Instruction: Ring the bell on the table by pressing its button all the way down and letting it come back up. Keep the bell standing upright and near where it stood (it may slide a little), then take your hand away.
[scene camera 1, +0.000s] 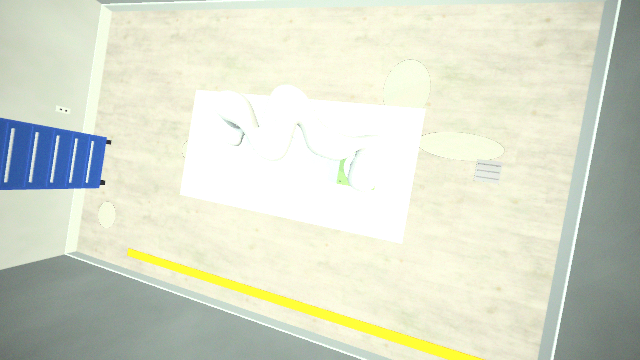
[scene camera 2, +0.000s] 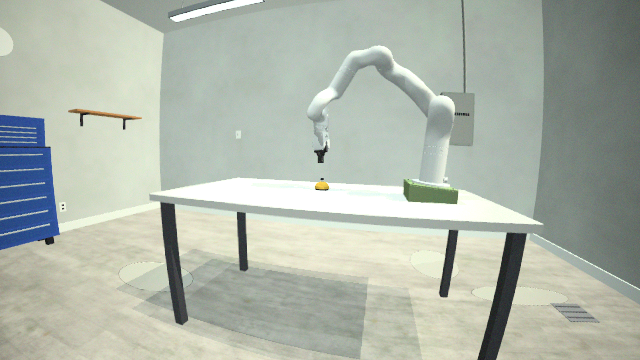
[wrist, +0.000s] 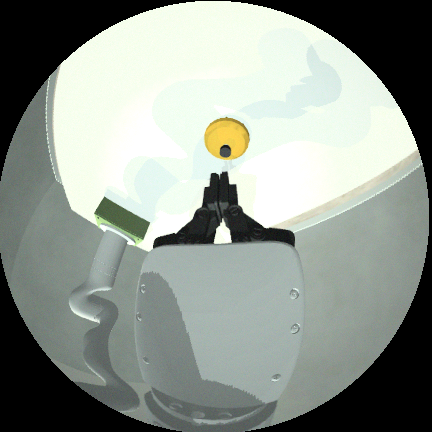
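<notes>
The bell is a yellow dome with a dark button on top. It stands upright on the white table. The button sticks up above the dome. My gripper is shut, with its black fingertips together and nothing between them. In the scene camera 2 view it hangs straight above the bell, with a clear gap between fingertips and button. In the scene camera 1 view the bell does not show, and the arm hides the gripper.
The arm's base stands on a green block at one end of the table. A blue drawer cabinet and a wooden shelf are off to the side, away from the table.
</notes>
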